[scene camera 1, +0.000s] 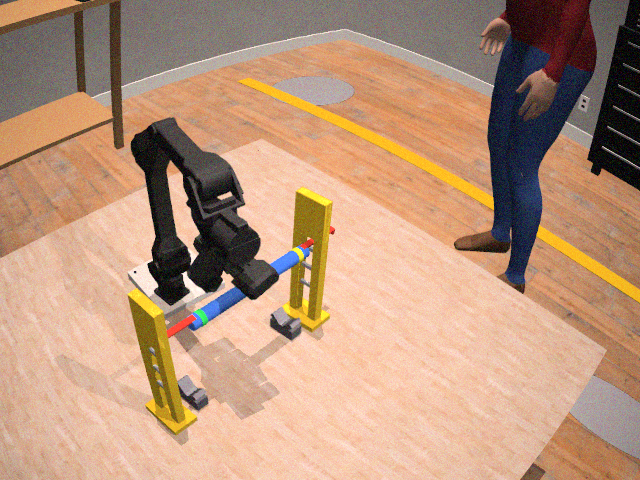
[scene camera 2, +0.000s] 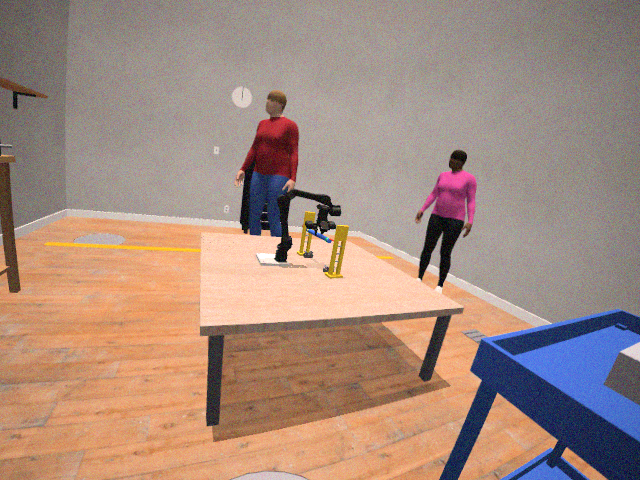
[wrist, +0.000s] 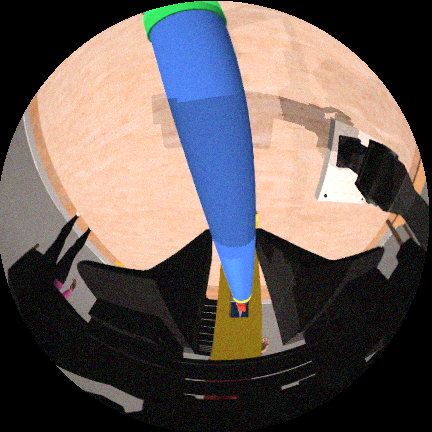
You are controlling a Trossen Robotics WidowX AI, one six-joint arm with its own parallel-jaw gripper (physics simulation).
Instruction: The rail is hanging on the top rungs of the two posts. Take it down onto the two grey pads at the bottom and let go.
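Frame: origin at the arm's base, x down, y right, z back, level; millimetres.
Seen in the pictures: gripper, fingertip midpoint: (scene camera 2: 318, 236) (wrist: 233, 234); arm's base, link origin: (scene camera 1: 171, 291) (scene camera 2: 280, 260) (wrist: 348, 151).
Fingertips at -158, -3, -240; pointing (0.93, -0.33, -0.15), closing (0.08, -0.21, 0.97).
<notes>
Pixels of each thing's top centre, then the offset from my fingertips to it, as dx, dy, dz. "spot": a spot on its surface instead. Level surfaces: height alone.
- blue rail, top centre: (wrist: 234, 267) (scene camera 1: 249, 277) (scene camera 2: 318, 232) -25, -3, +1
- right post, top centre: (wrist: 234, 367) (scene camera 1: 314, 196) (scene camera 2: 310, 212) -125, -161, -10
- left post, surface spot: (scene camera 1: 146, 311) spot: -123, +248, -14
- wooden table, surface height: dx +176
The blue rail (scene camera 1: 222, 305) (scene camera 2: 319, 236) (wrist: 210, 140) spans between two yellow posts, well above the pads. My gripper (scene camera 1: 255, 284) (scene camera 2: 321, 230) (wrist: 233, 234) is shut on its blue middle. At the yellow-band end, the red tip passes through the slot of the right post (scene camera 1: 312, 209) (scene camera 2: 309, 216) (wrist: 232, 340), above visible grey rungs. At the green-band end, the red rod reaches the left post (scene camera 1: 146, 311) (scene camera 2: 341, 232); no tip shows beyond its outer side. Rung contact is unclear. The grey pads, right (scene camera 1: 285, 323) (scene camera 2: 308, 254) and left (scene camera 1: 192, 392) (scene camera 2: 326, 269), sit on the table beside the post feet.
The wooden table (scene camera 1: 413, 372) (scene camera 2: 258, 294) carries the posts, pads and the arm's white base plate (scene camera 1: 142, 279) (scene camera 2: 266, 259) (wrist: 337, 185). A person in red (scene camera 1: 524, 155) (scene camera 2: 276, 147) and one in pink (scene camera 2: 452, 191) stand beyond the table. A blue cart (scene camera 2: 563, 392) stands at lower right in scene camera 2.
</notes>
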